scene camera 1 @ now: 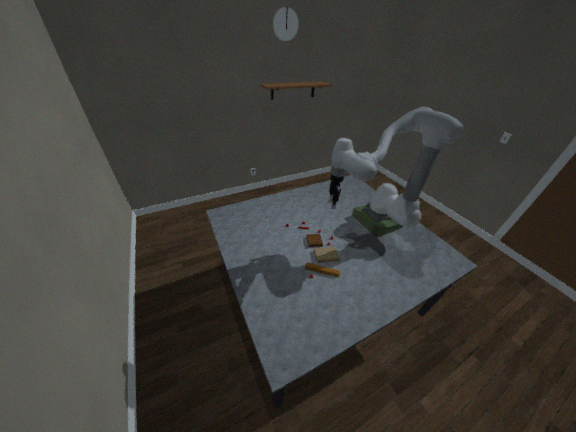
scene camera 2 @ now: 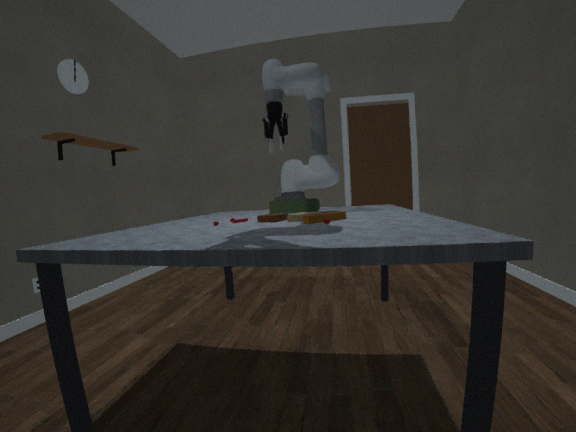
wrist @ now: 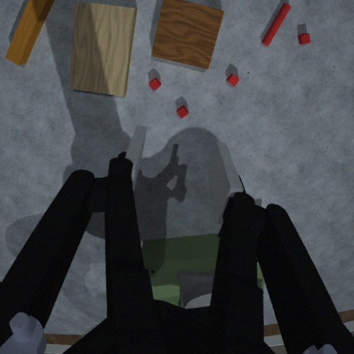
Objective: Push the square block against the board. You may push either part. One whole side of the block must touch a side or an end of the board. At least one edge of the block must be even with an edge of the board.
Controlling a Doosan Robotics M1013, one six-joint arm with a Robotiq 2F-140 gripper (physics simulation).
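Places are measured from the arm's base along level axes (x ahead, y left, z up), in centimetres.
Pixels of known places: gripper, fingertip midpoint: (scene camera 1: 331, 205) (scene camera 2: 277, 151); arm's base, origin of the base link: (scene camera 1: 376, 213) (scene camera 2: 293, 200).
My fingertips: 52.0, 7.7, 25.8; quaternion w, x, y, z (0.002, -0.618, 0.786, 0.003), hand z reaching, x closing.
For each thing: its top centre in the pictures, then the offset to it from my fingertips, as dx, dy, dz. Level surfaces: height alone.
- square block, middle of its top: (scene camera 2: 272, 214) (scene camera 1: 314, 238) +7.5, -1.5, -30.1
- board, middle of its top: (scene camera 2: 305, 213) (scene camera 1: 326, 253) +5.5, +13.5, -30.1
- orange bar, middle of its top: (scene camera 2: 325, 213) (scene camera 1: 322, 268) +14.3, +24.3, -30.0
- red rod, middle of its top: (scene camera 1: 303, 227) +9.3, -17.4, -31.7
- table, its level: dz -33.1
The square block (scene camera 1: 314, 240) (scene camera 2: 272, 218) (wrist: 187, 34) is dark brown wood and lies flat on the table. The board (scene camera 1: 326, 254) (scene camera 2: 297, 217) (wrist: 102, 49) is pale wood, rectangular, and lies flat beside it. In the wrist view a narrow strip of table shows between them, so they are apart, and the block looks slightly turned relative to the board. The far edges of both are near or past the top of that view. My gripper (scene camera 1: 334, 204) (scene camera 2: 276, 149) (wrist: 178, 149) is open and empty, high above the table, on the robot-base side of both parts.
An orange bar (scene camera 1: 322, 270) (scene camera 2: 325, 217) (wrist: 30, 32) lies beyond the board. A red rod (scene camera 1: 304, 228) (wrist: 276, 24) and several small red cubes (wrist: 182, 112) lie around the parts. The green base (scene camera 1: 364, 215) (scene camera 2: 285, 205) (wrist: 180, 250) stands under the arm on the table (scene camera 1: 300, 320).
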